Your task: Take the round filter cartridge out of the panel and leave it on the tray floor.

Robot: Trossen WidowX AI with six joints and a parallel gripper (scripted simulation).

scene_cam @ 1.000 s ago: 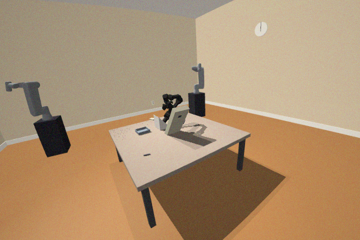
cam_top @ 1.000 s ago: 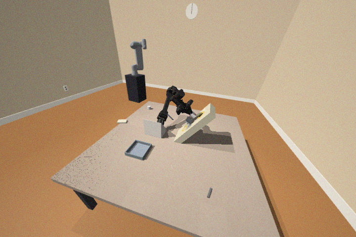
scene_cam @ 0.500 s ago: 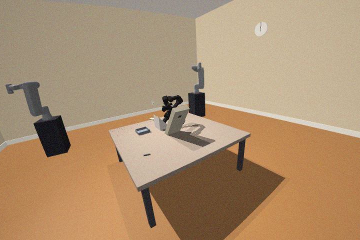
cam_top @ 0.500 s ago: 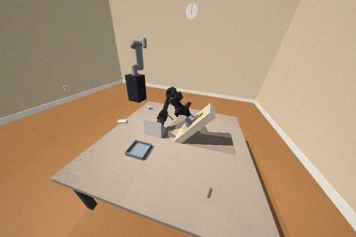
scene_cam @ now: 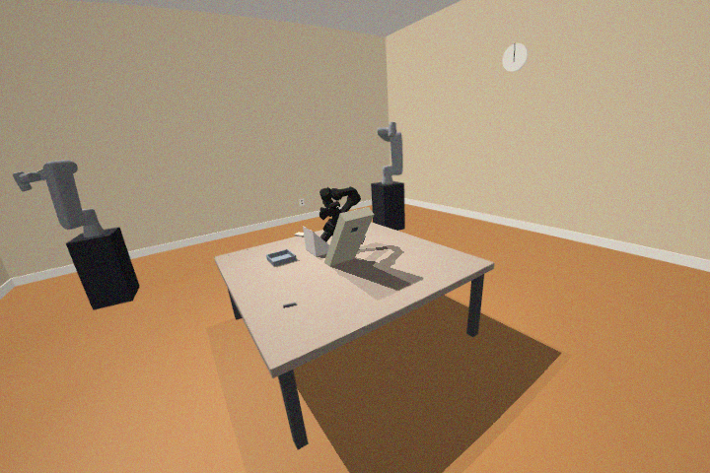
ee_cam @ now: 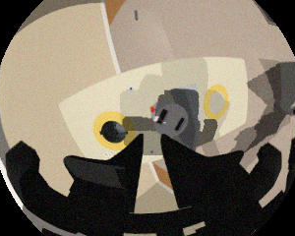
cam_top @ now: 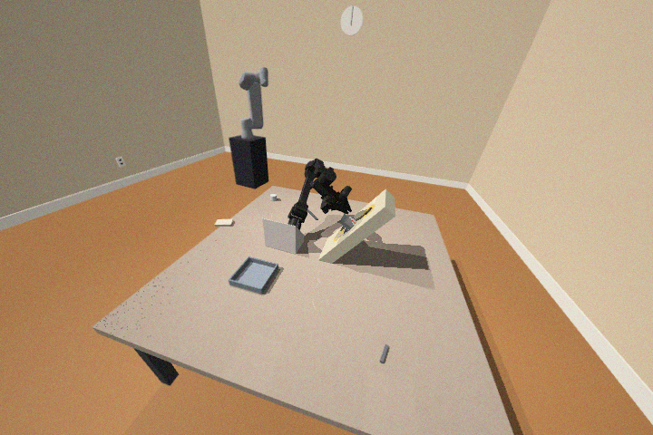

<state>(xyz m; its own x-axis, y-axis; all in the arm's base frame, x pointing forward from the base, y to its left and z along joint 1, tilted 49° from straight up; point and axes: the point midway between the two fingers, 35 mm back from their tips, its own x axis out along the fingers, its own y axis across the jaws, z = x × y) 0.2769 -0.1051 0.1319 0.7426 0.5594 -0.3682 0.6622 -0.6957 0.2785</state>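
The filter cartridge lies 40 mm below my gripper tip, 10 mm to the right of it and 10 mm ahead of it. The rest, counted from my gripper tip: small dark grey stick (410 mm to the right, 270 mm ahead, 250 mm below); blue-grey tray (320 mm to the right, 310 mm behind, 240 mm below); small white cylinder (650 mm behind, 340 mm to the left, 230 mm below).
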